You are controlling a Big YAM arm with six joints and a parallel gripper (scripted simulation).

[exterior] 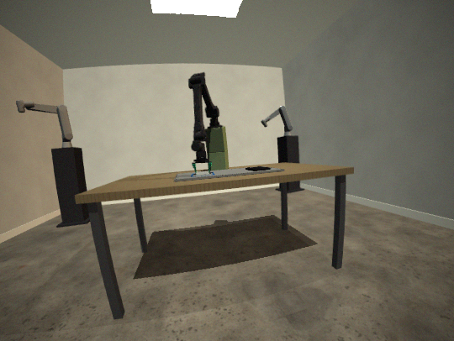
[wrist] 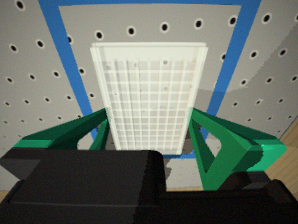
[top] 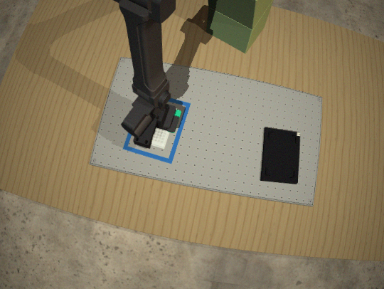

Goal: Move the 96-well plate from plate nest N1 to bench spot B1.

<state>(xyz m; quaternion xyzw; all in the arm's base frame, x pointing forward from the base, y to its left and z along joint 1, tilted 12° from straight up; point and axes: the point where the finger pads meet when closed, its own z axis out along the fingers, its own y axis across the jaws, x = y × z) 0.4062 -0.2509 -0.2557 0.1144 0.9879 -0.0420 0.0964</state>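
Now: hand right at the white 96-well plate. From my hand the other things lie so: black plate nest N1: 8 cm ahead, 38 cm to the left.
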